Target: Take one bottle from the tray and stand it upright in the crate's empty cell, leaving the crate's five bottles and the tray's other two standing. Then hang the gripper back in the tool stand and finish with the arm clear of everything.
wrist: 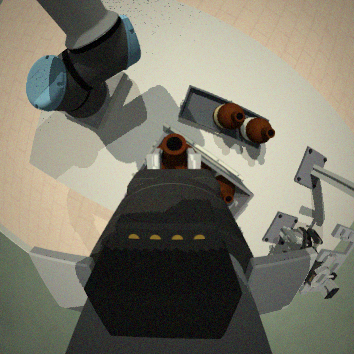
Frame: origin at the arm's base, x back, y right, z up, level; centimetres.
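Where they show: arm's base, origin of the base link: (83, 93).
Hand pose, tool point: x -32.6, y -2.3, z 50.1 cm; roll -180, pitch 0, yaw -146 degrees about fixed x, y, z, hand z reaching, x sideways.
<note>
Each offset is from my tool point to the top centre of the thing. "*": to the spot under its first point.
My gripper (174, 161) is shut on a brown bottle (175, 156), held upright with its open mouth facing the camera. Both sit over the near side of the crate @[* dz -38.8, dx -22.1, dy -0.6 cm] (248, 195), which is largely hidden behind the gripper body. One crate bottle @[dz -39.2, dx -18.1, dy +3.1 cm] (226, 189) shows at the right of the gripper; the other cells and the height of the held bottle over the crate cannot be told. The tray @[* dz -55.0, dx +0.1, dy -12.3 cm] (198, 107) lies beyond the crate, with two brown bottles @[dz -39.5, dx -7.8, dy -14.8 cm] (230, 116) @[dz -39.5, dx -16.9, dy -16.7 cm] (258, 130) standing in its right part. The tray's left part holds no bottle.
The tool stand shows at the right, with a grey base plate @[* dz -54.3, dx -46.4, dy -19.1 cm] (304, 172), a second base plate @[* dz -54.3, dx -51.5, dy +6.2 cm] (272, 228) and a pale post @[* dz -41.1, dx -49.0, dy -23.2 cm] (335, 178). A dark tool @[* dz -31.1, dx -44.5, dy -1.8 cm] (308, 240) is beside it. The arm's blue-capped joints (47, 82) are at the upper left.
</note>
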